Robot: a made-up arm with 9 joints. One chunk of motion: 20 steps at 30 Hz.
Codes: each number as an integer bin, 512 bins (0 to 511) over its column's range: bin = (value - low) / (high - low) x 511, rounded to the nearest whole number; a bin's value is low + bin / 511 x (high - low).
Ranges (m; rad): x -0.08..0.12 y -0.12..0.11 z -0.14..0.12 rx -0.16..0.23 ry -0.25..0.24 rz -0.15..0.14
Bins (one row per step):
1: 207 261 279 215 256 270
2: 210 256 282 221 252 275
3: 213 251 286 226 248 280
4: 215 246 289 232 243 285
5: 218 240 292 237 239 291
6: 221 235 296 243 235 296
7: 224 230 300 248 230 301
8: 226 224 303 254 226 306
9: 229 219 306 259 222 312
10: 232 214 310 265 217 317
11: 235 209 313 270 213 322
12: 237 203 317 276 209 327
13: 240 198 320 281 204 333
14: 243 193 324 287 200 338
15: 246 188 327 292 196 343
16: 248 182 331 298 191 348
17: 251 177 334 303 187 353
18: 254 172 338 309 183 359
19: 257 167 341 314 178 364
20: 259 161 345 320 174 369
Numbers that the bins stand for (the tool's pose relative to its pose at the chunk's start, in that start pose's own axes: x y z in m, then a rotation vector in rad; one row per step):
1: 0.0010 -0.0025 0.0020 0.0041 -0.0045 0.0032
2: 0.0022 -0.0048 0.0035 0.0087 -0.0084 0.0061
3: 0.0034 -0.0070 0.0055 0.0125 -0.0122 0.0089
4: 0.0041 -0.0093 0.0070 0.0171 -0.0170 0.0117
5: 0.0053 -0.0120 0.0086 0.0209 -0.0208 0.0151
6: 0.0065 -0.0142 0.0106 0.0255 -0.0247 0.0180
7: 0.0077 -0.0165 0.0126 0.0293 -0.0295 0.0208
8: 0.0085 -0.0192 0.0142 0.0339 -0.0333 0.0237
9: 0.0096 -0.0214 0.0157 0.0377 -0.0371 0.0271
10: 0.0108 -0.0237 0.0177 0.0423 -0.0419 0.0299
11: 0.0120 -0.0259 0.0193 0.0461 -0.0458 0.0327
12: 0.0128 -0.0286 0.0213 0.0506 -0.0496 0.0356
13: 0.0139 -0.0309 0.0228 0.0545 -0.0544 0.0390
14: 0.0151 -0.0331 0.0249 0.0590 -0.0582 0.0418
15: 0.0163 -0.0354 0.0264 0.0629 -0.0621 0.0447
16: 0.0171 -0.0381 0.0284 0.0674 -0.0668 0.0475
17: 0.0182 -0.0403 0.0299 0.0713 -0.0707 0.0503
18: 0.0194 -0.0426 0.0320 0.0758 -0.0745 0.0537
19: 0.0206 -0.0448 0.0335 0.0796 -0.0793 0.0566
20: 0.0214 -0.0475 0.0355 0.0842 -0.0832 0.0594

